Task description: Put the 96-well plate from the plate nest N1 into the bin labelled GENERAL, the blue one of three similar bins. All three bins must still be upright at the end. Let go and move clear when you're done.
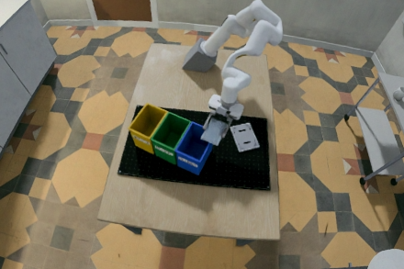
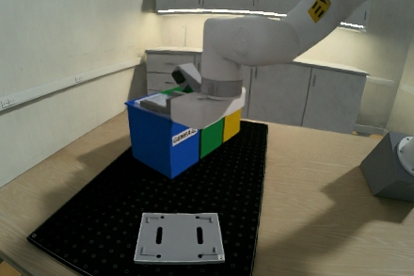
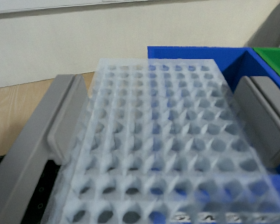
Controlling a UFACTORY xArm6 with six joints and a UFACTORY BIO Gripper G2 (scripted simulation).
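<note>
Now: hand 60 mm short of the blue general bin, 80 mm to the left of it and 130 mm above it. From my hand the other things lie so: green bin: 30 mm ahead, 200 mm to the right, 130 mm below; grey plate nest N1: 130 mm behind, 170 mm to the left, 210 mm below; clear 96-well plate: 10 mm below.
</note>
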